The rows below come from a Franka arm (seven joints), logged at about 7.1 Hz.
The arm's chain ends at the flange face. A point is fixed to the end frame.
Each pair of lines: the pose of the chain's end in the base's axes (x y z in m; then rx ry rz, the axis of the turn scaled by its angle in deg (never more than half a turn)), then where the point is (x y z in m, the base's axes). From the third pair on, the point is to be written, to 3 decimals.
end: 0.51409, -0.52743, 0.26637, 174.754, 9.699, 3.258
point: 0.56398 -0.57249 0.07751
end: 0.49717, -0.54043, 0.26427, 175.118, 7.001, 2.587
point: 0.54440 -0.58623 0.07490
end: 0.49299, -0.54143, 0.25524, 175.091, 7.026, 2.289
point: 0.540 -0.587 0.066
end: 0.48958, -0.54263, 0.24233, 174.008, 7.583, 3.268
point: 0.539 -0.592 0.054
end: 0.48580, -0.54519, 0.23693, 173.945, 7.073, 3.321
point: 0.535 -0.595 0.049
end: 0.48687, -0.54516, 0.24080, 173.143, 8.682, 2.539
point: 0.535 -0.596 0.053
